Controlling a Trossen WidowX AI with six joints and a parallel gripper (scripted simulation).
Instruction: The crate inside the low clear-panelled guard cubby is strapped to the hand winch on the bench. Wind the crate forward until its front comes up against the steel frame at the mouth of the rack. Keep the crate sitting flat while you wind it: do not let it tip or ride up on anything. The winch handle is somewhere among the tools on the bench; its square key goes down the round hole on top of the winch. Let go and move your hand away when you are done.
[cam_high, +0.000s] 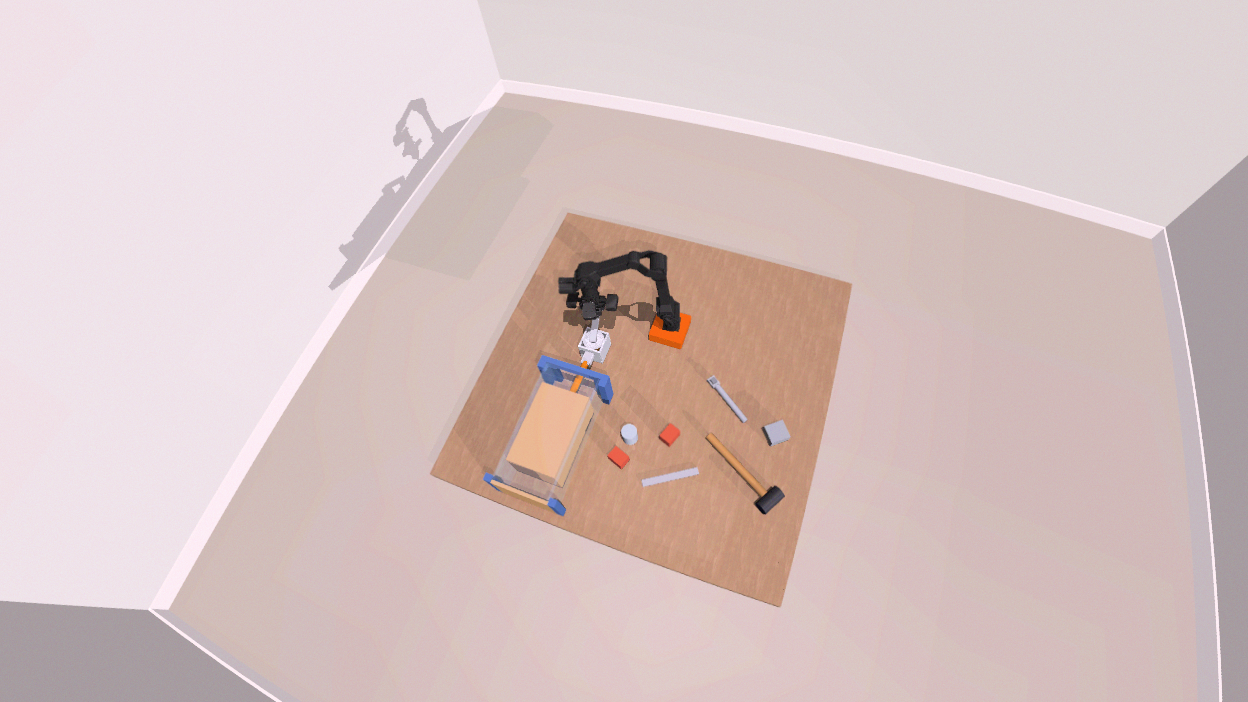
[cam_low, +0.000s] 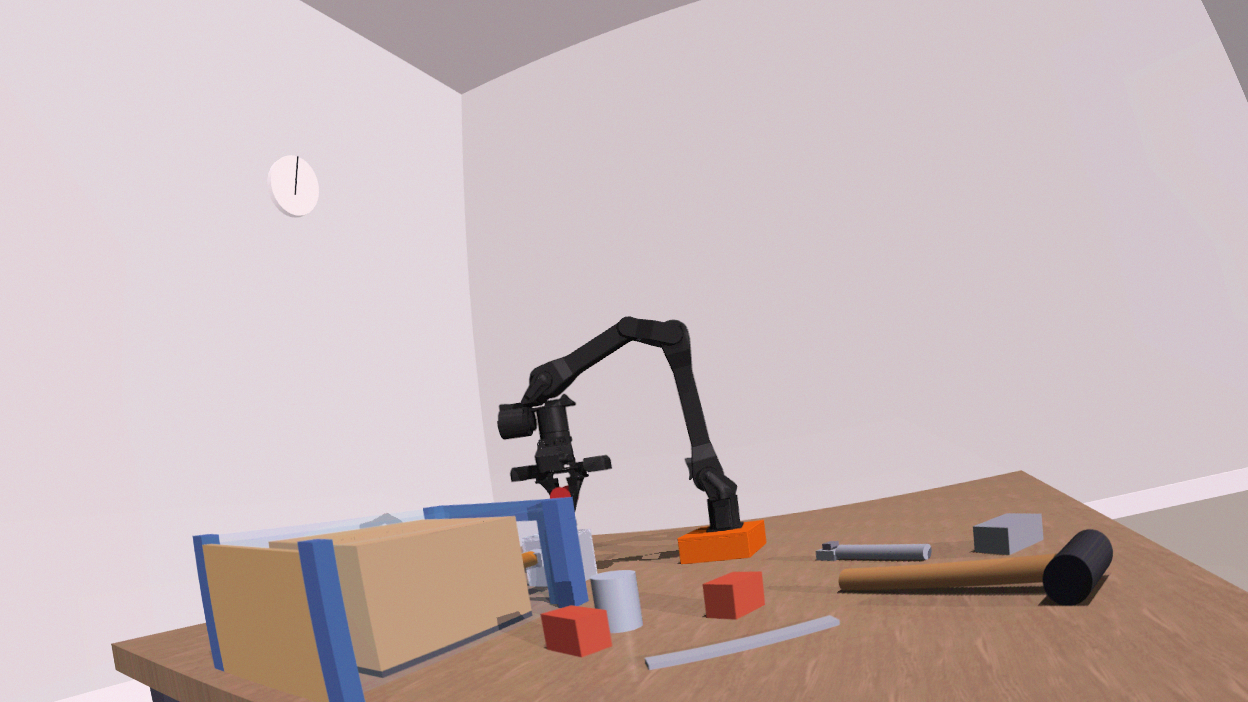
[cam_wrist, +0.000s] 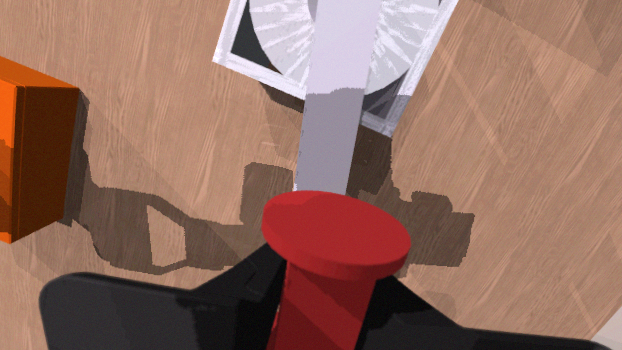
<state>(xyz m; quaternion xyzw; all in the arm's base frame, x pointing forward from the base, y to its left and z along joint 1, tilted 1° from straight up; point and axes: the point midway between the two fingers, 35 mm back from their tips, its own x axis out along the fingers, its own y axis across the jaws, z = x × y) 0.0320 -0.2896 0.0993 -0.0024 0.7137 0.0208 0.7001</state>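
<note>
Right now the blue frame bar is 26 cm ahead of my gripper tip, 2 cm to the right of it and 1 cm below it. The rest, counted from my gripper tip: grey winch handle 4 cm ahead, 1 cm below; red knob 2 cm above; grey winch 8 cm below, 8 cm ahead.
</note>
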